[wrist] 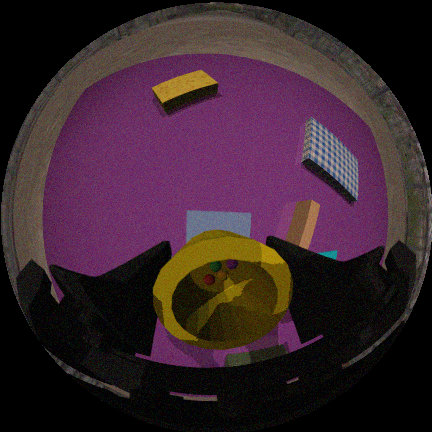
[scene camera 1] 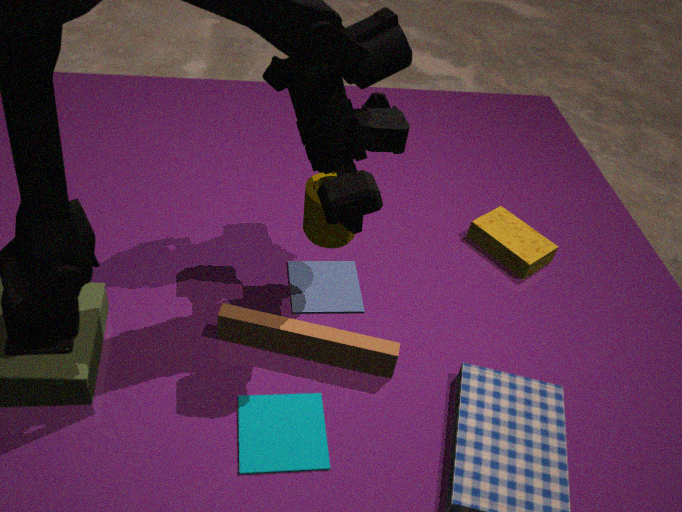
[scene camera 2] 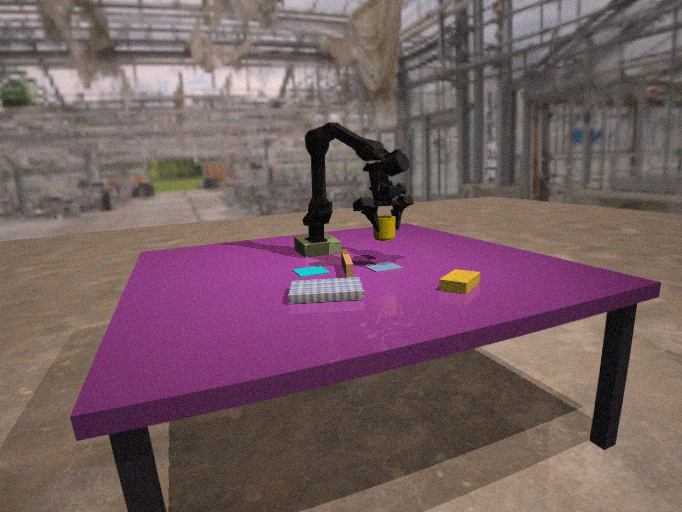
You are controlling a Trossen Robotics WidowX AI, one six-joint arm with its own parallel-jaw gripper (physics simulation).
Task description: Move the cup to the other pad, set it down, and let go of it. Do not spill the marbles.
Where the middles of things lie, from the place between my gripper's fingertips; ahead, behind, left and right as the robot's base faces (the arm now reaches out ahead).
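Wooden bar [scene camera 1: 377, 356]: my gripper 11 cm above it, 11 cm to the left of it, 7 cm past it. Yellow cup [wrist: 229, 313]: 2 cm behind my hand. Cyan pad [scene camera 1: 278, 433]: 11 cm behind my hand, 22 cm to the right, 13 cm below.
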